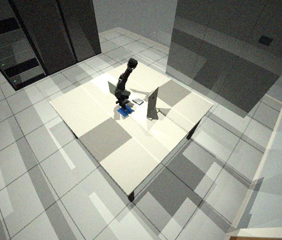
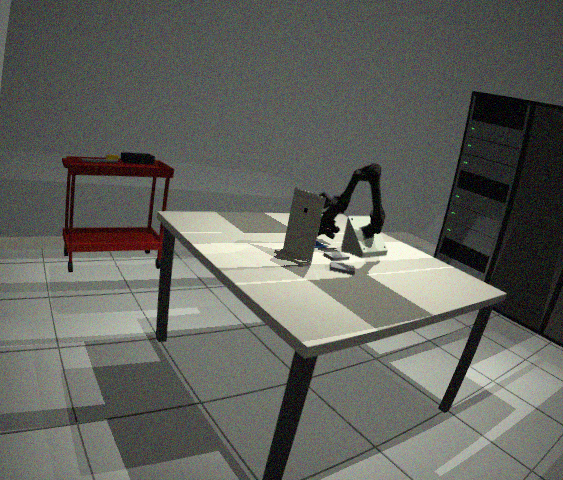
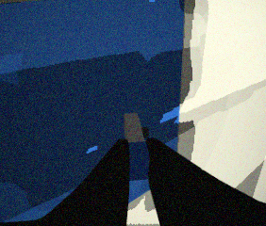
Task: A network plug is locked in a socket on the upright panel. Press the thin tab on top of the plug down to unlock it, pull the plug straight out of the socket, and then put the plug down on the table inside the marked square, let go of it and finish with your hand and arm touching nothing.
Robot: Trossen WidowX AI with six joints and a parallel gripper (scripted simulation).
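Now: gripper tip 2 cm above the blue marked square and 1 cm past it. Round my gripper tip: grey upright panel (23 cm ahead, 13 cm to the left, 11 cm above); then network plug (right at my gripper tip).
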